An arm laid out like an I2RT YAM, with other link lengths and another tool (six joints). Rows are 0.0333 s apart.
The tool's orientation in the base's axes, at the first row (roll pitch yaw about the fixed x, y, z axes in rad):
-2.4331 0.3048 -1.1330
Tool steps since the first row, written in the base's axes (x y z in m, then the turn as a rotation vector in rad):
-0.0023 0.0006 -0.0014 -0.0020 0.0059 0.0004
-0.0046 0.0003 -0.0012 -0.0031 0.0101 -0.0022
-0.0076 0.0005 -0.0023 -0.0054 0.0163 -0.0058
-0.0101 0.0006 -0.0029 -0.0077 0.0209 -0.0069
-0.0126 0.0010 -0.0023 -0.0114 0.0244 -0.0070
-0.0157 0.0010 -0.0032 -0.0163 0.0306 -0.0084
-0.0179 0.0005 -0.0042 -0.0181 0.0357 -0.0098
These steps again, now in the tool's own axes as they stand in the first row. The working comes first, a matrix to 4 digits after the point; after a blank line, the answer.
The tool's axes in the first row as the columns of a matrix, in the base's axes (used below as rounded here):
0.4044 -0.7705 0.4927
-0.8639 -0.1451 0.4822
-0.3001 -0.6207 -0.7243

-0.0010 0.0026 0.0002 -0.0060 0.0004 0.0016
-0.0018 0.0042 -0.0013 -0.0093 0.0023 0.0049
-0.0028 0.0072 -0.0018 -0.0145 0.0054 0.0094
-0.0037 0.0095 -0.0026 -0.0191 0.0072 0.0113
-0.0053 0.0110 -0.0041 -0.0236 0.0096 0.0112
-0.0063 0.0139 -0.0049 -0.0305 0.0133 0.0128
-0.0064 0.0163 -0.0055 -0.0352 0.0148 0.0154

